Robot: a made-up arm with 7 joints. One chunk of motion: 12 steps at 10 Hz.
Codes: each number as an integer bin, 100 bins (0 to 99) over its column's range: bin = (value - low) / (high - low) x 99, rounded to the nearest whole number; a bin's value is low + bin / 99 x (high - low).
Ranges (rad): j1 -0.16..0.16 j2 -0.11..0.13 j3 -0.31..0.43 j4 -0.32..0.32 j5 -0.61..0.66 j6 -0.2..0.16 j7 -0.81..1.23
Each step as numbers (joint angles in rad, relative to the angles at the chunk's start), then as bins.
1 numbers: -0.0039 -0.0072 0.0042 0.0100 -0.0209 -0.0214 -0.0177
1 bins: 48 42 42 51 46 49 38
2 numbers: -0.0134 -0.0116 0.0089 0.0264 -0.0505 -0.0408 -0.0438
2 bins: 45 41 43 54 44 44 37
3 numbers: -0.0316 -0.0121 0.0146 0.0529 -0.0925 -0.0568 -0.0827
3 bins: 40 40 43 58 40 39 35
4 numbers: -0.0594 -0.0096 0.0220 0.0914 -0.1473 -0.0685 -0.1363
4 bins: 31 41 44 64 36 36 33
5 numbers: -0.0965 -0.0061 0.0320 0.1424 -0.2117 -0.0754 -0.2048
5 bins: 20 43 46 72 31 34 29
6 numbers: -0.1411 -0.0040 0.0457 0.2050 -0.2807 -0.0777 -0.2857
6 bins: 6 44 48 81 26 34 25
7 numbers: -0.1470 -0.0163 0.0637 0.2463 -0.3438 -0.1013 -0.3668
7 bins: 4 39 50 88 21 27 22
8 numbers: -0.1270 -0.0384 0.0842 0.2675 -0.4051 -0.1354 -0.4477
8 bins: 10 30 53 91 16 18 18
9 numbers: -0.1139 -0.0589 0.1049 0.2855 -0.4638 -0.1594 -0.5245
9 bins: 14 21 56 94 11 11 14
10 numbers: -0.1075 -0.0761 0.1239 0.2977 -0.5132 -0.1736 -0.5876
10 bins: 16 14 58 96 8 7 11
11 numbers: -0.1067 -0.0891 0.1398 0.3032 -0.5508 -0.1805 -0.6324
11 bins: 16 9 60 96 5 5 9
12 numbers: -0.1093 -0.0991 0.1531 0.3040 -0.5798 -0.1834 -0.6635
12 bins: 16 4 62 97 2 5 7
